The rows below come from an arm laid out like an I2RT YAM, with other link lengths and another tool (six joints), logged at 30 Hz.
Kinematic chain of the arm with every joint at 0, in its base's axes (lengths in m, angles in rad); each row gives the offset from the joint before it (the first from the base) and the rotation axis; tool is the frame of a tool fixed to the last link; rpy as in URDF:
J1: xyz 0 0 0.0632 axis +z
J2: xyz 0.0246 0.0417 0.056 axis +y
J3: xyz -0.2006 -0.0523 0 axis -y
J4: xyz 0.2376 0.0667 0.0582 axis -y
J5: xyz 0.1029 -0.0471 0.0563 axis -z
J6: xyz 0.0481 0 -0.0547 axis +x
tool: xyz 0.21 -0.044 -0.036 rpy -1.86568 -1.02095 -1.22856
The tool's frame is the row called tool.
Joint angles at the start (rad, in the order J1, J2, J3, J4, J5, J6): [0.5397, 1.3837, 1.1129, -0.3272, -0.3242, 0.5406]
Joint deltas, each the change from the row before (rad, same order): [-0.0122, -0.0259, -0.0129, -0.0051, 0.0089, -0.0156]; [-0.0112, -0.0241, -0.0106, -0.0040, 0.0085, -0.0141]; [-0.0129, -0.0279, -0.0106, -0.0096, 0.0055, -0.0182]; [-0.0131, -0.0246, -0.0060, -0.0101, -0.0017, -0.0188]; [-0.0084, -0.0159, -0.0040, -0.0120, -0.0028, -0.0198]
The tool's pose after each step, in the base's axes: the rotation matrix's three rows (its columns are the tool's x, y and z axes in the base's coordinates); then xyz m. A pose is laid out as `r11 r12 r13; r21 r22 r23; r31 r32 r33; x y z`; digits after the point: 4 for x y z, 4 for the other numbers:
0.9268 -0.0670 0.3697; -0.3360 -0.5878 0.7359; 0.1680 -0.8062 -0.5673; 0.3904 0.3084 0.0708
0.9195 -0.0574 0.3889; -0.3448 -0.5927 0.7279; 0.1887 -0.8034 -0.5648; 0.3938 0.3008 0.0754
0.9127 -0.0461 0.4060; -0.3504 -0.5994 0.7197; 0.2102 -0.7991 -0.5632; 0.3962 0.2922 0.0804
0.9078 -0.0320 0.4182; -0.3510 -0.6039 0.7156; 0.2296 -0.7964 -0.5595; 0.3981 0.2854 0.0861
0.9064 -0.0201 0.4220; -0.3449 -0.6120 0.7117; 0.2439 -0.7906 -0.5617; 0.3981 0.2805 0.0884

